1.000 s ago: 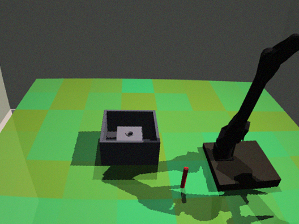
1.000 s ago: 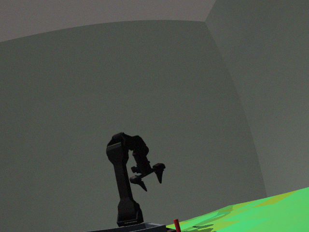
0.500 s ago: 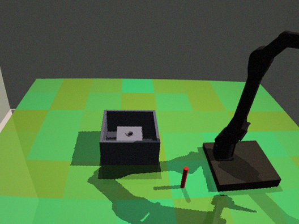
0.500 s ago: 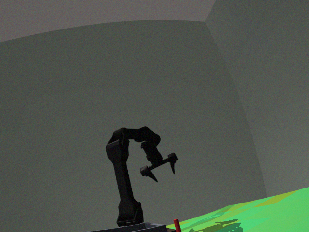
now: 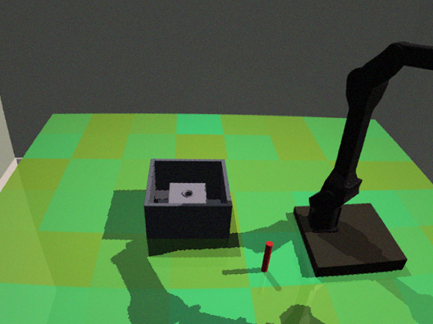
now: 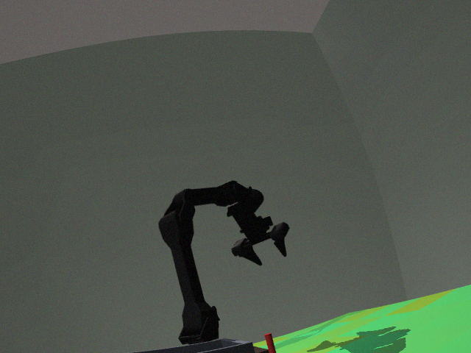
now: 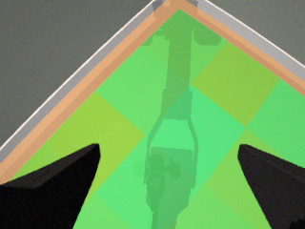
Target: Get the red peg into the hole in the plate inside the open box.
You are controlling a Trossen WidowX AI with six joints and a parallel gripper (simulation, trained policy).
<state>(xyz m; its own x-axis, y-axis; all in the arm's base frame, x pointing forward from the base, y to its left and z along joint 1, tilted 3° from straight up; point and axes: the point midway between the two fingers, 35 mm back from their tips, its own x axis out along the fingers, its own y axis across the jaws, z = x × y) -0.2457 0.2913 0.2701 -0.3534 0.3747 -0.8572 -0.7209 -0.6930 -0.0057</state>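
My gripper tip is 41 cm short of the red peg, 17 cm to the left of it and 24 cm above it. Round my gripper tip: dark box: 58 cm ahead, 35 cm to the right, 26 cm below; then grey plate: 58 cm ahead, 35 cm to the right, 24 cm below.
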